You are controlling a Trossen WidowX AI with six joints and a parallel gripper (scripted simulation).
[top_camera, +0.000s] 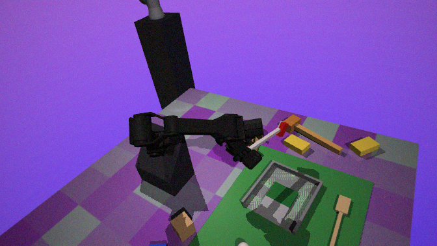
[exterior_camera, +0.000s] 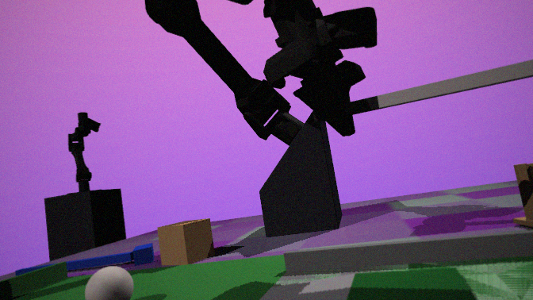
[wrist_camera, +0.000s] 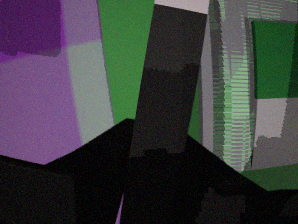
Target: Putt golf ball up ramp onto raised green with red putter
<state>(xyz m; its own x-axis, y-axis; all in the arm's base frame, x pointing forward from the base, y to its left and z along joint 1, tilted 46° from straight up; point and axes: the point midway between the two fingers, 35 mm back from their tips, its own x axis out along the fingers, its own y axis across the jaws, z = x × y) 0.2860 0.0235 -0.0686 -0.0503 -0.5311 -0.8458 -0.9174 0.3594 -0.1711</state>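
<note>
Right now the red putter is 110 mm to the left of my gripper tip, 40 mm ahead of it and 20 mm above it. From my gripper tip the other things lie so: wooden paddle 370 mm ahead, 140 mm below, 20 mm to the right; then small wooden stand 250 mm to the left, 110 mm below, 50 mm behind; then white golf ball 260 mm to the right, 120 mm below, 110 mm ahead.
</note>
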